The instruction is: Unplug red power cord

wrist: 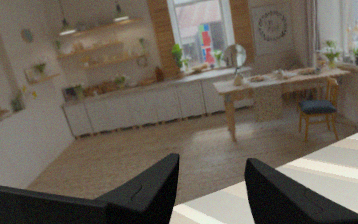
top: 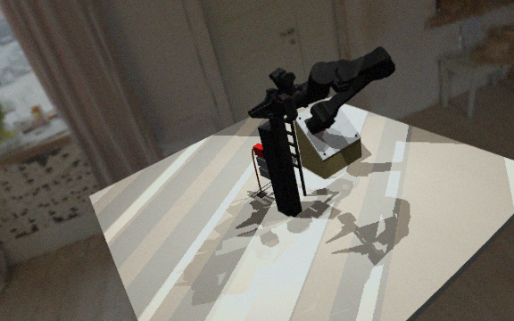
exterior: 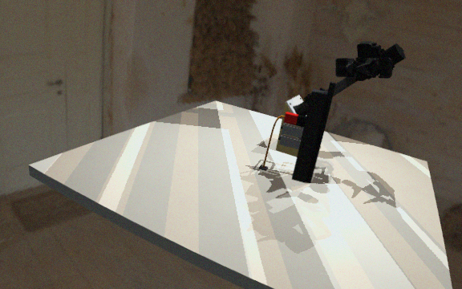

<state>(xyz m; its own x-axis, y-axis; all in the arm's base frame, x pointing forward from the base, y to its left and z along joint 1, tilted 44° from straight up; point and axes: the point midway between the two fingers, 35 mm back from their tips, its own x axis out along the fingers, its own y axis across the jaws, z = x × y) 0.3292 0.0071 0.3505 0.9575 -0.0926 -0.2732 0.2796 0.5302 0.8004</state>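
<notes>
The red plug is 90 mm behind my gripper tip, 160 mm to the right of it and 220 mm below it. Round my gripper tip: black power strip (100 mm behind, 90 mm to the right, 280 mm below); black ladder-like frame (180 mm behind, 120 mm to the right, 280 mm below).
</notes>
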